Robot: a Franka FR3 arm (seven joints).
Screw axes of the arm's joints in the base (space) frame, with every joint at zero. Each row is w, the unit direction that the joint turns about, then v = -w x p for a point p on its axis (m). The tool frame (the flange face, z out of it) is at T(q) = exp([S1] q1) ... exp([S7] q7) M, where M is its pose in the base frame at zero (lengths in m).
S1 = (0, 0, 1, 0, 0, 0)
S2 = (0, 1, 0, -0.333, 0, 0)
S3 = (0, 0, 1, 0, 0, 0)
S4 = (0, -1, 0, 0.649, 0, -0.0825)
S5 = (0, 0, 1, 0, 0, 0)
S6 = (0, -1, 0, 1.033, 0, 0)
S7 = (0, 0, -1, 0, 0.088, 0)
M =
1 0 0 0.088
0 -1 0 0
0 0 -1 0.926
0 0 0 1
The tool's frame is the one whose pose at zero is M.
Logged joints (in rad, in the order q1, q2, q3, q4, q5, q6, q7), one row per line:
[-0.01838 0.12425 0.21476 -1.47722 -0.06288 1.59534 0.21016]
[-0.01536 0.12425 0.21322 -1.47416 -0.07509 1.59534 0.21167]
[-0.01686 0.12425 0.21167 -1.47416 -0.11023 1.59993 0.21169]
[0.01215 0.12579 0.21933 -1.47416 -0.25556 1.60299 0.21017]
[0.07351 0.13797 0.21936 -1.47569 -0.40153 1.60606 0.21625]
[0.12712 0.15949 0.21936 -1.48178 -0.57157 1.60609 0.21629]
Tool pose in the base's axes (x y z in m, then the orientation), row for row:
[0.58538 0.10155 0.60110 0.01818 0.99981 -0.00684 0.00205]
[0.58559 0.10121 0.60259 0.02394 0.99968 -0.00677 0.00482]
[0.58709 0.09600 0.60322 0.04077 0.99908 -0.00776 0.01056]
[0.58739 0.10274 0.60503 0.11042 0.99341 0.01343 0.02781]
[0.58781 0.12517 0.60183 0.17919 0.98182 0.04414 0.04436]
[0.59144 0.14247 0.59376 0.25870 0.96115 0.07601 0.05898]
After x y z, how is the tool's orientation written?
As a quaternion, w x y z.
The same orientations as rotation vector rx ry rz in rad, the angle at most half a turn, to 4 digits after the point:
[3.1052 -0.0212 0.0064]
[3.0936 -0.0210 0.0149]
[3.0598 -0.0238 0.0323]
[2.9189 0.0395 0.0817]
[2.7756 0.1248 0.1254]
[2.6052 0.2060 0.1599]

